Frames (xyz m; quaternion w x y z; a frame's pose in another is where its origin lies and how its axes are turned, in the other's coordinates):
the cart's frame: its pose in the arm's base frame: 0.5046 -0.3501 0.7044 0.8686 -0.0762 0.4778 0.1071
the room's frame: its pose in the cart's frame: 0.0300 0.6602 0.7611 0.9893 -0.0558 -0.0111 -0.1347
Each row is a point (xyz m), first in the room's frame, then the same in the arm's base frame.
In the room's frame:
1: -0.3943 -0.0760 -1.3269
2: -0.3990 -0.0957 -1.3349
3: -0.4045 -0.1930 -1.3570
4: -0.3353 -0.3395 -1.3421
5: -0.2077 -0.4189 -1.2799
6: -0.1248 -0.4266 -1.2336
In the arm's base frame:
1: -0.2821 -0.0004 0.6940
2: -0.2873 -0.0208 0.6996
3: -0.2887 -0.1180 0.7226
4: -0.2069 -0.2587 0.7217
5: -0.0665 -0.3289 0.6790
6: 0.0207 -0.3317 0.6407

